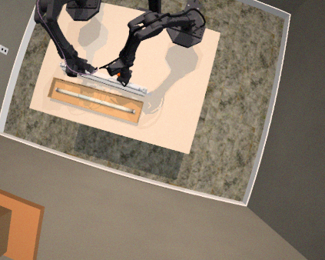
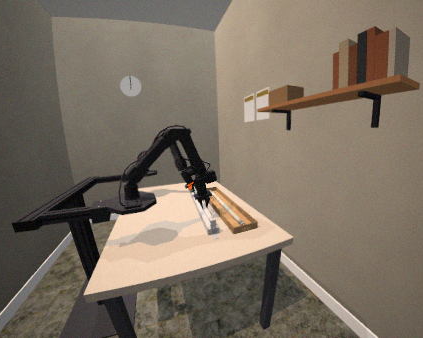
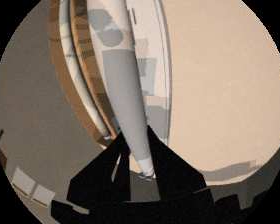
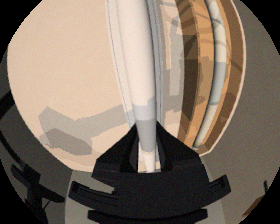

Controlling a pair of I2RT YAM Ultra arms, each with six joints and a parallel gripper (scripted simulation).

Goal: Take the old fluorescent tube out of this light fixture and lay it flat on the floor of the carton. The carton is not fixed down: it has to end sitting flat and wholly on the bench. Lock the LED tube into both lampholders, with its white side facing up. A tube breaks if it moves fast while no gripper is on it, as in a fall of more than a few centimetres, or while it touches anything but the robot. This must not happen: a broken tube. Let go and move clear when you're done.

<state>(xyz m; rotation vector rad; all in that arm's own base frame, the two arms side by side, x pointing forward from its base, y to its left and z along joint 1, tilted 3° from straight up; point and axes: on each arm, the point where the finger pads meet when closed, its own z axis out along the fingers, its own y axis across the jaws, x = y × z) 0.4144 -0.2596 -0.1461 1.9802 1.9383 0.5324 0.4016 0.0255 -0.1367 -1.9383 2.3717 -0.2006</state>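
My right hand is 1 cm short of the LED tube and 12 cm to the right of it. Also, from my right hand: carton: 16 cm ahead, 10 cm to the left, 5 cm below; light fixture: 1 cm ahead, 12 cm to the left, 1 cm below; old fluorescent tube: 16 cm ahead, 10 cm to the left, 5 cm below.
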